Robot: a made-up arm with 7 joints.
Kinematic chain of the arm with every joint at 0, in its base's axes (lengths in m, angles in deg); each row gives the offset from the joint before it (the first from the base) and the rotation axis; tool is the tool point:
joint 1: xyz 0 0 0.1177 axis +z
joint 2: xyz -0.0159 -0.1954 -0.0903 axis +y
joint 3: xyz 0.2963 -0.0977 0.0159 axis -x
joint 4: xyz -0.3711 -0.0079 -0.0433 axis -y
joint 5: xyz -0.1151 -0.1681 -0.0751 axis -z
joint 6: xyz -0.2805 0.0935 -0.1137 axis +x
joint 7: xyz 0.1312 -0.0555 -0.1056 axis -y
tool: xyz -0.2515 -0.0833 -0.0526
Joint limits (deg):
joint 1: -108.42..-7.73
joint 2: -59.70..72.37
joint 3: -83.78..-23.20
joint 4: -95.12..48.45
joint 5: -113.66..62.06
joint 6: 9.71..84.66
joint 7: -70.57..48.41
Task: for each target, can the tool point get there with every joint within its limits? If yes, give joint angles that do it. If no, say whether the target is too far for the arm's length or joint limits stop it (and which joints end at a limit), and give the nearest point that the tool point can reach.
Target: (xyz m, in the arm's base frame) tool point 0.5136 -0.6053 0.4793
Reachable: no: joint limits stop it (at a limit: joint 1, joint 2, joint 3, joint 4, joint 6) | nearest point 0.3042 -0.5698 0.5469 | short by 0.223 m
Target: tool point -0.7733 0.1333 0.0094
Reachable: yes | joints -37.17 4.41 -66.42 -39.04 7.07 35.90 -20.47
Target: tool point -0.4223 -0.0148 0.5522
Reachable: yes | joints -77.25 45.49 -35.66 -81.66 41.83 37.74 -32.03
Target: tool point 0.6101 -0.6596 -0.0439
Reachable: no: joint limits stop it (at a limit: joint 1, joint 2, joint 3, joint 4, joint 5) | nearest point 0.5648 -0.6380 -0.0616 | short by 0.053 m
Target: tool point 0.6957 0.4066 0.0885
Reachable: no: joint limits stop it (at a limit: joint 1, joint 3) | nearest point 0.5026 0.3679 0.0784 | short by 0.197 m
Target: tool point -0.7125 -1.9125 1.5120
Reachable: no: too far | nearest point -0.3176 -0.8468 0.5793 | short by 1.470 m
